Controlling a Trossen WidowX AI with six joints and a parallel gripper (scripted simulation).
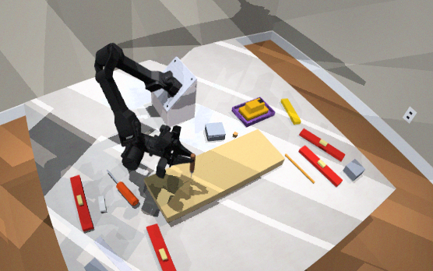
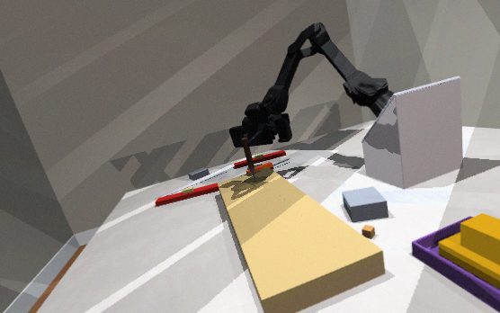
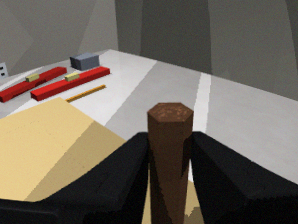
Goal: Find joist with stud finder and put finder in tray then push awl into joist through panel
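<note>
Right now the awl is 6 cm below my gripper tip. The rest, counted from my gripper tip: small brown cube: 12 cm behind, 29 cm to the left, 16 cm below; then pencil: 16 cm ahead, 41 cm to the left, 16 cm below; then orange-handled screwdriver: 15 cm behind, 24 cm to the right, 15 cm below.
</note>
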